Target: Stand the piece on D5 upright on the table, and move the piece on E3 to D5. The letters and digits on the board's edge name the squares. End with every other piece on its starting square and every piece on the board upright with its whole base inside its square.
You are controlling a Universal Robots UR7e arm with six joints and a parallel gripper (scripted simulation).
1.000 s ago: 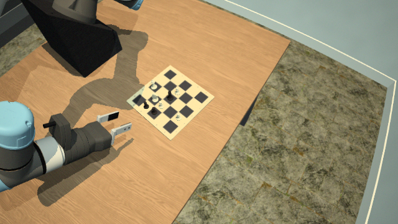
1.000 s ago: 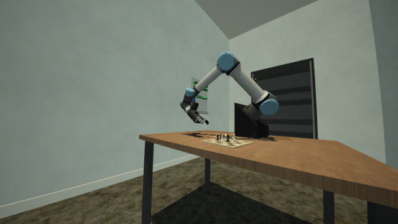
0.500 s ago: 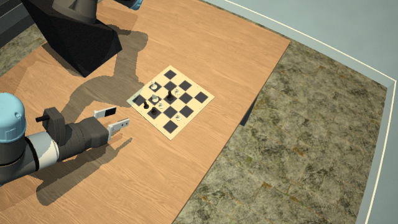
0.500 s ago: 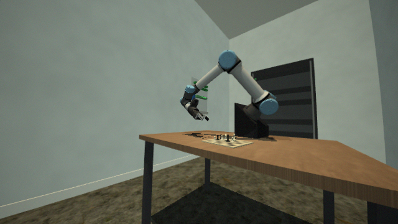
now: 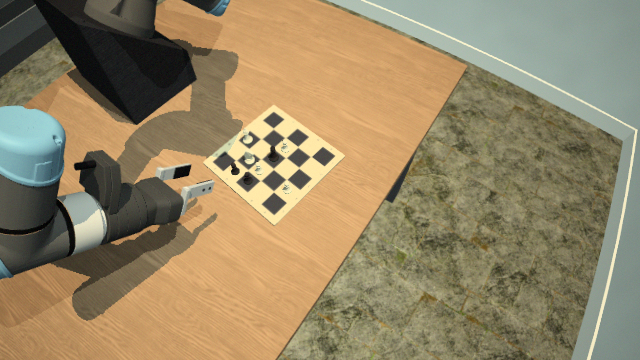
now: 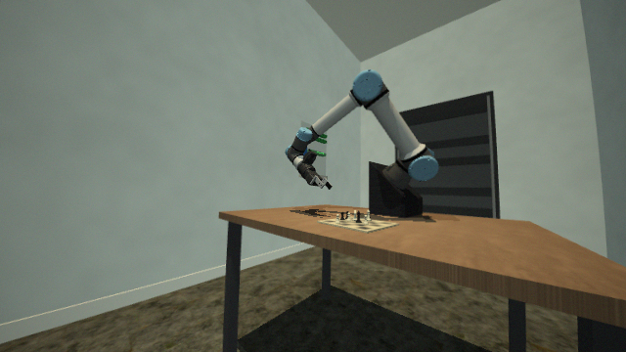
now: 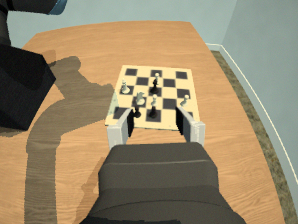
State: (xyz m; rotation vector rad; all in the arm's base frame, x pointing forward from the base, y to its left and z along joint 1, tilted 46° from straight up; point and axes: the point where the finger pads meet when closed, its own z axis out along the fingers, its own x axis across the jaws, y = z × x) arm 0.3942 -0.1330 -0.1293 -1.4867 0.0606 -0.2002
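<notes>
Now: the chessboard 180 mm to the left of my hand, 150 mm below it and 20 mm ahead of it.
</notes>
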